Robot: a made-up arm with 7 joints.
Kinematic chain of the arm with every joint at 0, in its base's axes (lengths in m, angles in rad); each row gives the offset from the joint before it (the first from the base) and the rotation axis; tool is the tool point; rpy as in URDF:
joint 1: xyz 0 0 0.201 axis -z
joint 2: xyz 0 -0.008 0.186 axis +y
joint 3: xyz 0 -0.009 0.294 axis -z
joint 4: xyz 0 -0.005 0.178 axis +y
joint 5: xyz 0 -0.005 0.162 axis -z
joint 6: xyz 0 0 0.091 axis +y
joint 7: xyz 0 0 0.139 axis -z
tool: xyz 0 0 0 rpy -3.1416 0 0
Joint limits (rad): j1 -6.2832..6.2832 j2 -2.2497..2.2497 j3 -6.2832..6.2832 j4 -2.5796..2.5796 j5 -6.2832..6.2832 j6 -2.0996..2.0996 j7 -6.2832..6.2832
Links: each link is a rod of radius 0.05 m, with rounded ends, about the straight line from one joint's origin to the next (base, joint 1, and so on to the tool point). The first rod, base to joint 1, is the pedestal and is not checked.
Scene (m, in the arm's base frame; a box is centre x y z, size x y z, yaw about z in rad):
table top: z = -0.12
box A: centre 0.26 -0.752 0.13 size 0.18 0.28 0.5 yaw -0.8
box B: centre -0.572 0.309 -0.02 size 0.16 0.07 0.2 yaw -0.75
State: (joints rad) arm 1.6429 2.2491 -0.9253 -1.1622 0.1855 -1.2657 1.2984
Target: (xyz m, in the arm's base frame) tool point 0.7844 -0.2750 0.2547
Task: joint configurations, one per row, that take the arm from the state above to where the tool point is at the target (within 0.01 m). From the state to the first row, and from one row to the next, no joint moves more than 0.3 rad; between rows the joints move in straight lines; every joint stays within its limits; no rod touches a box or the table.
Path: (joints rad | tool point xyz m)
1: 1.3866 1.9711 -0.7640 -1.0783 0.1102 -1.2723 1.1390 | -0.1318 -0.5811 0.4109
2: 1.1304 1.6930 -0.6027 -0.9944 0.0349 -1.2788 0.9796 | 0.0510 -0.5816 0.5807
3: 0.8741 1.4150 -0.4414 -0.9105 -0.0405 -1.2854 0.8202 | 0.1925 -0.4863 0.7443
4: 0.6179 1.1369 -0.2801 -0.8266 -0.1158 -1.2919 0.6608 | 0.2523 -0.3333 0.8862
5: 0.3616 0.8589 -0.1188 -0.7428 -0.1911 -1.2985 0.5014 | 0.2167 -0.1749 0.9943
6: 0.3271 1.1066 -0.2736 -0.5989 -0.0678 -1.1013 0.7007 | 0.4138 -0.2570 0.9207
7: 0.2925 1.3543 -0.4285 -0.4549 0.0556 -0.9040 0.8999 | 0.6000 -0.3093 0.7612
8: 0.2580 1.6020 -0.5834 -0.3110 0.1789 -0.7068 1.0992 | 0.7346 -0.3169 0.5279
9: 0.2234 1.8496 -0.7383 -0.1671 0.3022 -0.5096 1.2984 | 0.7844 -0.2750 0.2547

